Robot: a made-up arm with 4 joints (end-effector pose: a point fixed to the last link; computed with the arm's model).
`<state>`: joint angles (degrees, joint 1 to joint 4).
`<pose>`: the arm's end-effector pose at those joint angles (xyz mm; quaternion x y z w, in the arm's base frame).
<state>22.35 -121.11 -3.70 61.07</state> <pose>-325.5 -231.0 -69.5 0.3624 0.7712 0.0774 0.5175</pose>
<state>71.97 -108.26 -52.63 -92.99</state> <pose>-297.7 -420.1 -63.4 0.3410 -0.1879 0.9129 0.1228</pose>
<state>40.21 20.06 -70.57 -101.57</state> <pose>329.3 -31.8 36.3 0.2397 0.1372 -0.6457 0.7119</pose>
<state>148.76 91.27 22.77 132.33</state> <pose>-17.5 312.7 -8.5 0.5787 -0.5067 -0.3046 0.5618</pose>
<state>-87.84 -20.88 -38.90 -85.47</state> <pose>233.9 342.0 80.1 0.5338 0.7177 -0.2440 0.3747</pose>
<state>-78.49 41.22 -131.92 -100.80</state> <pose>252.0 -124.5 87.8 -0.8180 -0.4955 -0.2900 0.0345</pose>
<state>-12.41 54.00 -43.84 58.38</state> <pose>217.7 -79.9 24.5 0.1535 -0.5864 0.4906 0.6260</pose>
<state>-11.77 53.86 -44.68 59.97</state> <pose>220.7 -80.6 24.3 0.1481 -0.5869 0.5037 0.6163</pose>
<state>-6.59 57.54 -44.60 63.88</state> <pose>221.6 -92.5 50.9 0.0806 -0.5865 0.5512 0.5879</pose>
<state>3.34 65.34 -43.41 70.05</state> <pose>214.9 -103.4 111.6 -0.0482 -0.5713 0.6293 0.5247</pose>
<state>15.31 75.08 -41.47 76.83</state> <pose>195.1 -91.6 188.5 -0.1925 -0.5315 0.7069 0.4252</pose>
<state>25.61 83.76 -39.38 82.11</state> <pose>166.6 -60.0 249.3 -0.3025 -0.4832 0.7559 0.3219</pose>
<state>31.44 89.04 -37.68 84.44</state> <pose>143.6 -34.7 279.1 -0.3593 -0.4537 0.7730 0.2600</pose>
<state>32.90 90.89 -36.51 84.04</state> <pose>133.2 -28.0 286.6 -0.3757 -0.4500 0.7708 0.2494</pose>
